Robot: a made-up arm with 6 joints. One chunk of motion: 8 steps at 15 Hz.
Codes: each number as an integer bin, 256 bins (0 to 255) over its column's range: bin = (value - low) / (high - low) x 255, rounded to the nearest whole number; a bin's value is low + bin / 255 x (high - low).
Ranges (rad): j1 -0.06..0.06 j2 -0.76..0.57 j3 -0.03..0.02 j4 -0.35..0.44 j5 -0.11..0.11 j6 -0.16..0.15
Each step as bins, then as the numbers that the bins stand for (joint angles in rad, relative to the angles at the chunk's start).
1 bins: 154 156 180 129 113 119
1 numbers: 0.0125 0.0536 0.0053 0.0496 -0.0125 -0.0153
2 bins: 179 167 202 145 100 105
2 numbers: 0.0242 0.1110 0.0096 0.0992 -0.0237 -0.0324
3 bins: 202 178 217 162 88 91
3 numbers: 0.0351 0.1684 0.0125 0.1519 -0.0341 -0.0494
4 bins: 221 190 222 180 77 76
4 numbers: 0.0440 0.2310 0.0135 0.2076 -0.0436 -0.0676
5 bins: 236 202 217 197 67 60
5 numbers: 0.0511 0.2936 0.0125 0.2603 -0.0522 -0.0871
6 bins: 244 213 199 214 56 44
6 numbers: 0.0548 0.3509 0.0090 0.3130 -0.0617 -0.1065
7 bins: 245 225 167 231 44 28
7 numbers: 0.0553 0.4135 0.0027 0.3656 -0.0720 -0.1260
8 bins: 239 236 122 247 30 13
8 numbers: 0.0525 0.4709 -0.0061 0.4152 -0.0841 -0.1442
